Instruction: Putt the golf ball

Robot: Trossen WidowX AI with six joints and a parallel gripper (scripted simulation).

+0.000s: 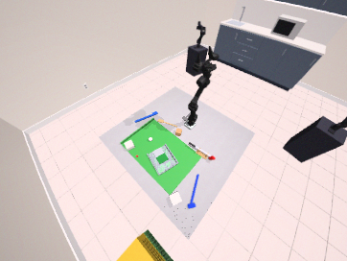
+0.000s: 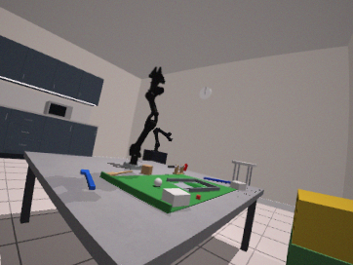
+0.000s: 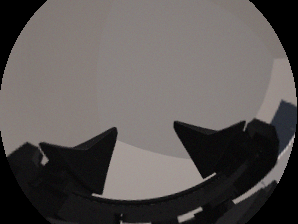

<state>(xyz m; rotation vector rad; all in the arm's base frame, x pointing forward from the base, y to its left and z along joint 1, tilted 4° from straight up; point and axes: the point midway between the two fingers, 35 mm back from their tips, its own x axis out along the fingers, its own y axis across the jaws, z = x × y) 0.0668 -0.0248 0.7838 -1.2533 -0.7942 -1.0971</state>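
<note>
The red putter is 790 mm below my gripper tip, 320 mm to the left of it and 90 mm ahead of it. Round my gripper tip: small red marker 840 mm below, 640 mm ahead, 30 mm to the right; then white golf ball 830 mm below, 430 mm ahead, 120 mm to the right.
</note>
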